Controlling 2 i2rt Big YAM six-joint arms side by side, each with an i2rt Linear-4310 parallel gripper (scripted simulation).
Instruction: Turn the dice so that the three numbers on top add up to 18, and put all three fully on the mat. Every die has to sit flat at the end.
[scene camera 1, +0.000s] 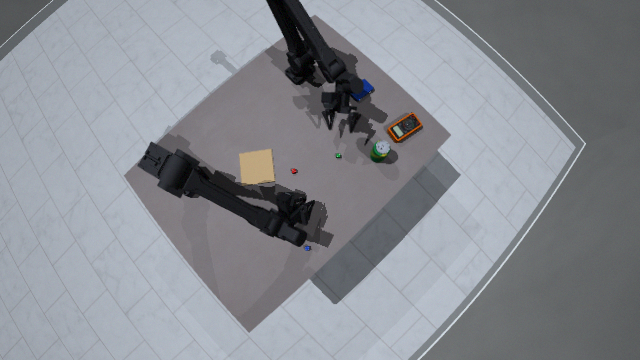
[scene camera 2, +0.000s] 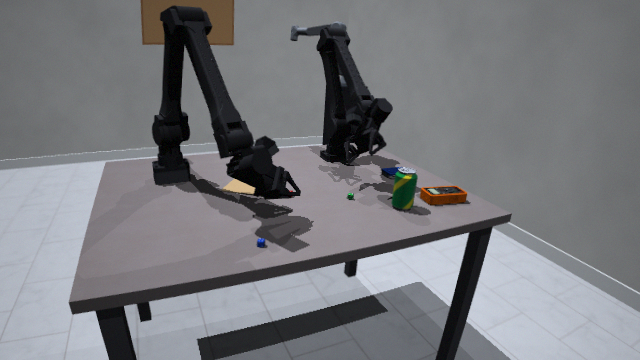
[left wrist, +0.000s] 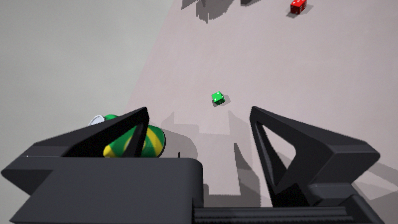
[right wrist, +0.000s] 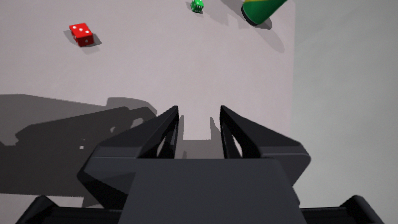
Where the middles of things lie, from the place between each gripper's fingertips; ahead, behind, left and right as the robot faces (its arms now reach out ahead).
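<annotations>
My right hand (scene camera 2: 295, 194) is 260 mm past the tan mat (scene camera 1: 256, 167), 30 mm to the left of it and 70 mm above it. As for my left hand (scene camera 2: 358, 158), the tan mat is 310 mm to the right of my left hand, 180 mm behind it and 120 mm below it.
</annotations>
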